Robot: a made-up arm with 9 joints. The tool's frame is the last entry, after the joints.
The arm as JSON. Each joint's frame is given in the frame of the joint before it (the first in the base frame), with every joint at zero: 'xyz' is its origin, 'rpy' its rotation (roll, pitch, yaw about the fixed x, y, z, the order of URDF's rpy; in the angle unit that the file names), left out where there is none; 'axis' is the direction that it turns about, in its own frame. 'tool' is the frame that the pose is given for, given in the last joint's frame.
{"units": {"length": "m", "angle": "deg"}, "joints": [
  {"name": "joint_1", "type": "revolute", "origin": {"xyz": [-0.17, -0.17, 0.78], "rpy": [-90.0, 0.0, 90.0]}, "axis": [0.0, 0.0, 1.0]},
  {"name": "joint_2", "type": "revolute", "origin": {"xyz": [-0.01, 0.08, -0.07], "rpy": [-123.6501, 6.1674, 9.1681]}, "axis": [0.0, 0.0, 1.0]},
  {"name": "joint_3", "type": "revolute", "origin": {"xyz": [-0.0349, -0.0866, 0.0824], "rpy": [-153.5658, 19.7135, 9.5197]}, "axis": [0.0, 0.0, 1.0]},
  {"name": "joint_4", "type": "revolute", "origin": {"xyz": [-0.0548, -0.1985, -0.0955], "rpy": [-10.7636, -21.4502, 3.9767]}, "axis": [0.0, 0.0, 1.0]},
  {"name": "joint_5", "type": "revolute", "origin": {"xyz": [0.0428, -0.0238, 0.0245], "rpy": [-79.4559, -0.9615, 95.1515]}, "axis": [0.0, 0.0, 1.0]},
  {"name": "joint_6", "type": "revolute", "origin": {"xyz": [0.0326, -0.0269, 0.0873], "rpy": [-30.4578, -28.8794, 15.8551]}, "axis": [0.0, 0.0, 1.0]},
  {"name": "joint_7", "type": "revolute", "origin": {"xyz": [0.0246, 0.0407, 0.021], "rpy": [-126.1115, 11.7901, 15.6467]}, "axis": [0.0, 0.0, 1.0]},
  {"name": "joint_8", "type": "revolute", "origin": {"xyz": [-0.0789, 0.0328, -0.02], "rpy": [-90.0, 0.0, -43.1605]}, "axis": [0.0, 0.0, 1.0]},
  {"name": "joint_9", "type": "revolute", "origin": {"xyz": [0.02, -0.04, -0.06], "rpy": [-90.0, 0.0, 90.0]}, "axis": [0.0, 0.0, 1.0]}
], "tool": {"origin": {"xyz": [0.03, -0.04, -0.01], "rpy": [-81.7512, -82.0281, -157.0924]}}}
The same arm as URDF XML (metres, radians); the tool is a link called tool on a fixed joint. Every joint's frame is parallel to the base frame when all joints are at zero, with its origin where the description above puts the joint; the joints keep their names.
<robot name="arm">
  <link name="base"/>
  <link name="link1"/>
  <link name="link2"/>
  <link name="link3"/>
  <link name="link4"/>
  <link name="link5"/>
  <link name="link6"/>
  <link name="link7"/>
  <link name="link8"/>
  <link name="link9"/>
  <link name="tool"/>
  <joint name="joint_1" type="continuous">
    <parent link="base"/>
    <child link="link1"/>
    <origin xyz="-0.17 -0.17 0.78"/>
    <axis xyz="-1 0 0"/>
  </joint>
  <joint name="joint_2" type="continuous">
    <parent link="link1"/>
    <child link="link2"/>
    <origin xyz="0.07 -0.01 -0.08"/>
    <axis xyz="0.550912 -0.191404 -0.812318"/>
  </joint>
  <joint name="joint_3" type="continuous">
    <parent link="link2"/>
    <child link="link3"/>
    <origin xyz="-0.03 -0.05 -0.11"/>
    <axis xyz="-0.182299 -0.203299 0.961996"/>
  </joint>
  <joint name="joint_4" type="continuous">
    <parent link="link3"/>
    <child link="link4"/>
    <origin xyz="0.2101 -0.05 -0.07"/>
    <axis xyz="-0.341107 -0.535311 0.772715"/>
  </joint>
  <joint name="joint_5" type="continuous">
    <parent link="link4"/>
    <child link="link5"/>
    <origin xyz="0.01 0.02 0.05"/>
    <axis xyz="0.111498 -0.927583 -0.356593"/>
  </joint>
  <joint name="joint_6" type="continuous">
    <parent link="link5"/>
    <child link="link6"/>
    <origin xyz="-0.03 -0.09 -0.02"/>
    <axis xyz="0.716631 -0.576925 -0.391917"/>
  </joint>
  <joint name="joint_7" type="continuous">
    <parent link="link6"/>
    <child link="link7"/>
    <origin xyz="0.01 0.01 -0.05"/>
    <axis xyz="0 1 0"/>
  </joint>
  <joint name="joint_8" type="continuous">
    <parent link="link7"/>
    <child link="link8"/>
    <origin xyz="0.03 -0.02 0.08"/>
    <axis xyz="-1 0 0"/>
  </joint>
  <joint name="joint_9" type="continuous">
    <parent link="link8"/>
    <child link="link9"/>
    <origin xyz="0.06 0.04 -0.02"/>
    <axis xyz="0 0 1"/>
  </joint>
  <joint name="tool_fixed" type="fixed">
    <parent link="link9"/>
    <child link="tool"/>
    <origin xyz="-0.04 -0.03 -0.01" rpy="-1.4268 -1.4317 1.9706"/>
  </joint>
</robot>

